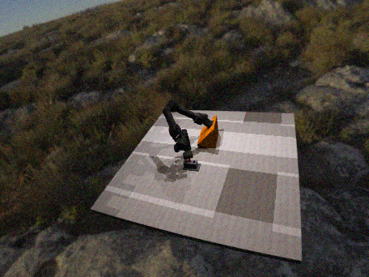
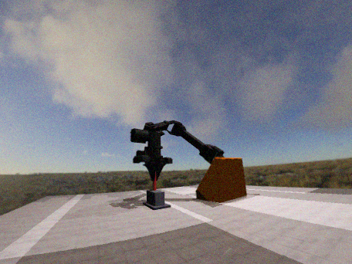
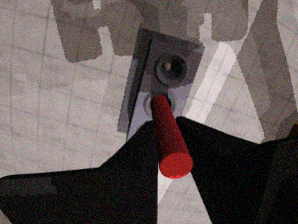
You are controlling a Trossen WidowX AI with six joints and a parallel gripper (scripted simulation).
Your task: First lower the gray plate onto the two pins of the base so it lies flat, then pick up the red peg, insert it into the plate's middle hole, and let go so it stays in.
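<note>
The red peg lies right at my gripper tip. Also, from my gripper tip: flat dark base (9 cm below); then gray plate (5 cm below).
</note>
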